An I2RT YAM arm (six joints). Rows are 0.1 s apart.
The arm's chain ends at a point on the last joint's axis. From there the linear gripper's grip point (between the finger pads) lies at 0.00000 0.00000 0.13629 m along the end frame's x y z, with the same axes.
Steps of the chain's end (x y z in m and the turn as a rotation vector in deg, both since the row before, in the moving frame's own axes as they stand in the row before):
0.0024 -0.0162 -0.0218 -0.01 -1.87 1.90
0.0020 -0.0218 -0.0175 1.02 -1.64 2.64
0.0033 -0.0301 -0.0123 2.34 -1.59 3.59
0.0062 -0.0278 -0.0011 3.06 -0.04 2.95
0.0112 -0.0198 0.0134 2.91 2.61 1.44
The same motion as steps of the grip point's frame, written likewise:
-0.0020 -0.0162 -0.0219 -0.01 -1.87 1.90
-0.0018 -0.0243 -0.0176 1.02 -1.64 2.64
-0.0003 -0.0358 -0.0125 2.34 -1.59 3.59
0.0063 -0.0351 -0.0013 3.06 -0.04 2.95
0.0175 -0.0266 0.0131 2.91 2.61 1.44

